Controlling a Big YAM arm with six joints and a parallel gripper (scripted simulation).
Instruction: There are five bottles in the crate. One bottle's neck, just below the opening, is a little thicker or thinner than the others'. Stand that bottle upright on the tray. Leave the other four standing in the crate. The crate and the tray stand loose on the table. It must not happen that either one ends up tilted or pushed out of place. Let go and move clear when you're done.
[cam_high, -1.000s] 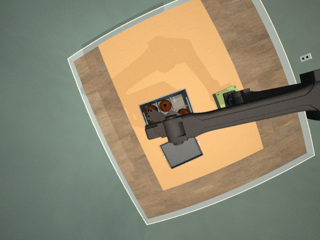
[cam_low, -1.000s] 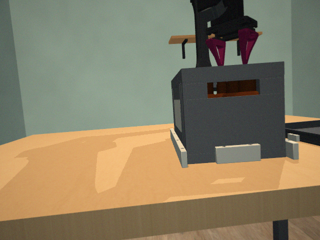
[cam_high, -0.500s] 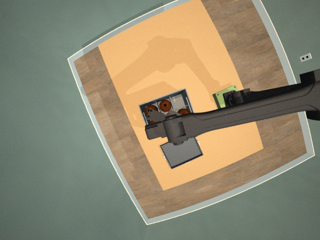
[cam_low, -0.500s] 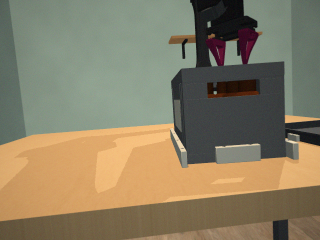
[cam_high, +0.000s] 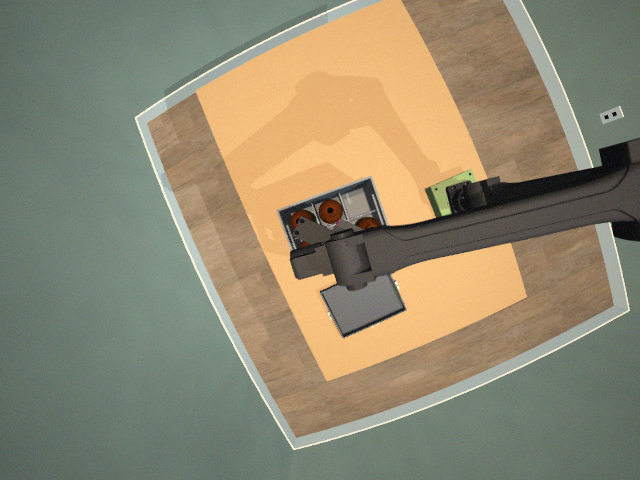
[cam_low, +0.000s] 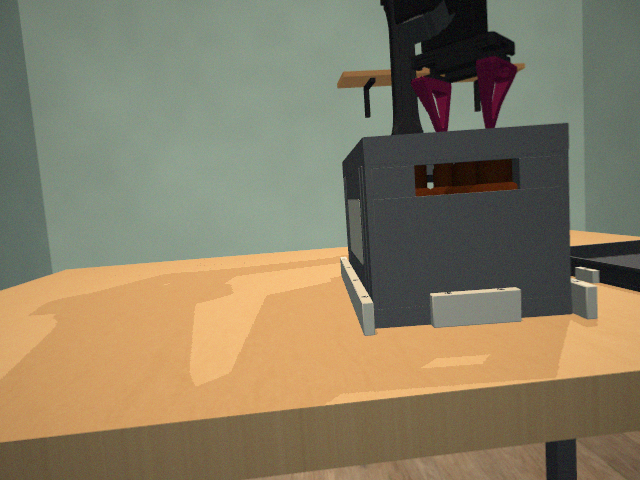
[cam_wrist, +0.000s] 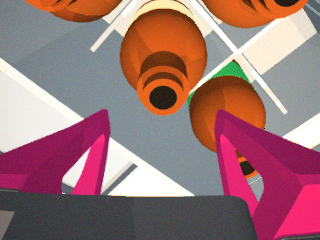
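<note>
Right now my hand is 50 mm to the left of the dark grey crate and 110 mm above it. The rest, counted from my hand: grey tray: 10 mm behind, 240 mm to the left, 180 mm below.
</note>
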